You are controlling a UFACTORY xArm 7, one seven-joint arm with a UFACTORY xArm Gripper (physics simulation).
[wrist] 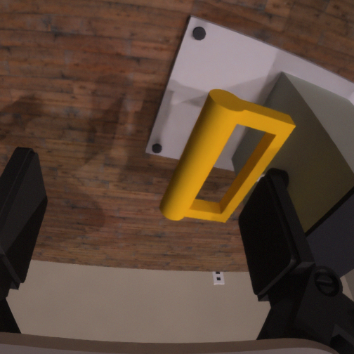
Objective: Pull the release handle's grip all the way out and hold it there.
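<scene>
The release handle (195, 157) is a yellow loop with a thick round grip bar, slanting across the middle of the wrist view. Its flat frame side faces a grey-green housing (305, 145) at the right. A dark round collar shows on the housing face behind the right finger's tip. My gripper (149, 186) is wide open and empty, with one finger at the far left and one at the right. In the picture the grip bar lies between the two fingers, nearer the right one. How far the grip stands out from the housing is hard to tell; the link is mostly hidden.
The housing stands on a white base plate (200, 70) with dark bolts at its corners. Wooden planks (75, 100) lie beyond it. A pale beige surface (125, 295) with a small white fitting (218, 281) spans the bottom. A dark panel (330, 242) is at the right.
</scene>
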